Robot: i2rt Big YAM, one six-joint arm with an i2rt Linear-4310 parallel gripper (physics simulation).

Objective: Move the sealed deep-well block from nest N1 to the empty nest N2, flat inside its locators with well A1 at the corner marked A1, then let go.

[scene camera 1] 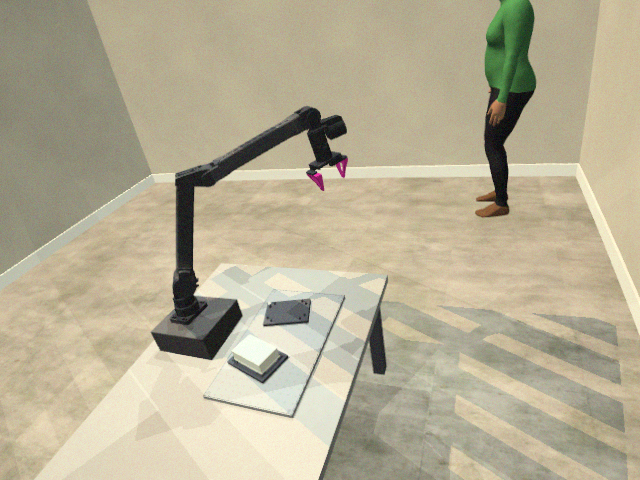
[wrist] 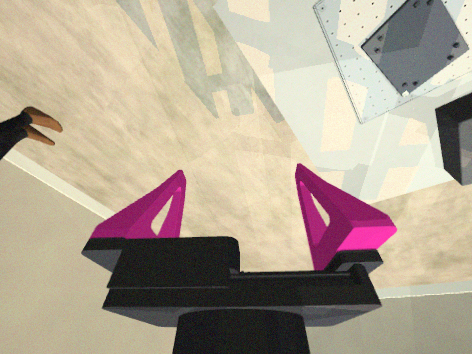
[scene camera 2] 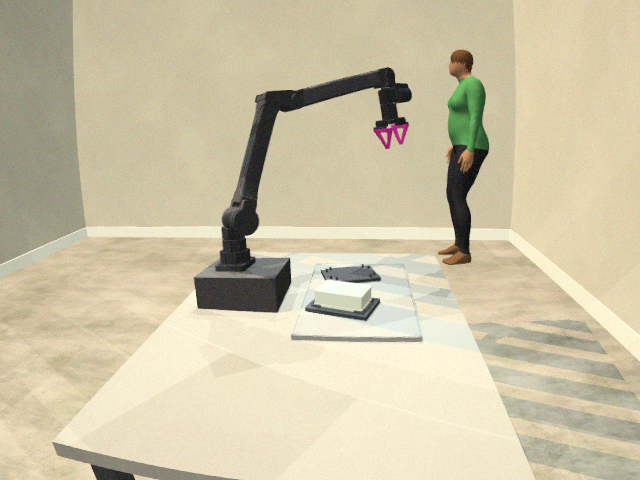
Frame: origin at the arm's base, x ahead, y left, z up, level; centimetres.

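Seen in the pictures: gripper, fingertip midpoint: [scene camera 1: 333, 183] [wrist: 239, 172] [scene camera 2: 394, 146]; arm's base, origin of the base link: [scene camera 1: 189, 313] [scene camera 2: 236, 266].
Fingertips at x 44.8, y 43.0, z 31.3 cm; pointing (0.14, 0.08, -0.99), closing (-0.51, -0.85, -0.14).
Observation:
Offsets run from my fingertips to a thing's top centre. Level surfaces: height alone.
The sealed deep-well block @(dx -13.2, dy -51.1, dz -33.3 cm) [scene camera 1: 255, 352] [scene camera 2: 342, 296], a pale cream box, sits on a dark nest @(dx -13.2, dy -51.1, dz -36.9 cm) [scene camera 1: 263, 375] [scene camera 2: 367, 314], the nearer of the two in both scene views. The empty nest @(dx -13.5, dy -28.0, dz -36.4 cm) [scene camera 1: 287, 312] [scene camera 2: 350, 273] [wrist: 416, 46], a dark plate with small locator pegs around its edges, lies farther back. A small white mark shows at one of its corners in the wrist view; its lettering is too small to read. My gripper [scene camera 1: 333, 184] [scene camera 2: 394, 146] [wrist: 239, 172] is open and empty, high above the table and far from the block. The block does not show in the wrist view.
Both nests stand on a thin perforated board [scene camera 1: 249, 402] [scene camera 2: 356, 338] [wrist: 340, 65] on the table @(dz -39.9 cm) [scene camera 1: 170, 439] [scene camera 2: 268, 413] [wrist: 295, 90]. The arm's dark base box [scene camera 1: 199, 330] [scene camera 2: 237, 291] [wrist: 452, 145] stands beside the board. A person in green [scene camera 1: 511, 51] [scene camera 2: 467, 113] stands beyond the table.

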